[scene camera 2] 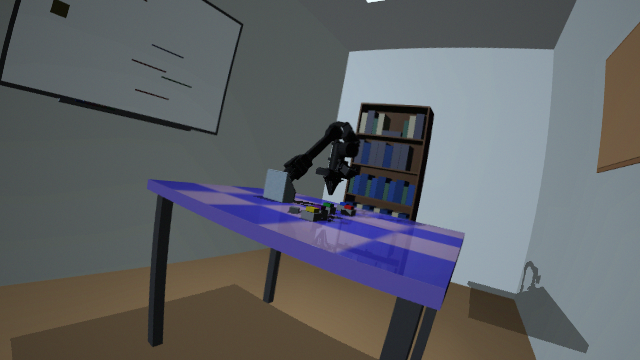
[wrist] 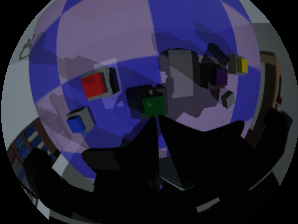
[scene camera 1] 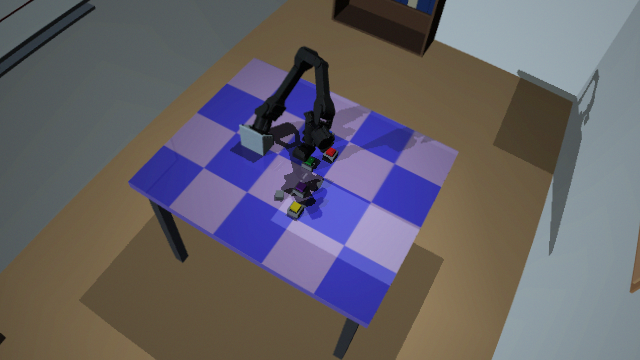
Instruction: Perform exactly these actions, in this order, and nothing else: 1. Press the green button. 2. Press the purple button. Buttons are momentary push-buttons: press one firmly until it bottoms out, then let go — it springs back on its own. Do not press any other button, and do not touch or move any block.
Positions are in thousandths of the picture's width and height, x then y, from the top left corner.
Labels:
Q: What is the gripper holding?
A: Nothing.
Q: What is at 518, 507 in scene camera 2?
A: The gripper.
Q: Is the gripper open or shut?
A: Shut.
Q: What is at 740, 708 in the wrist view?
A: The gripper.

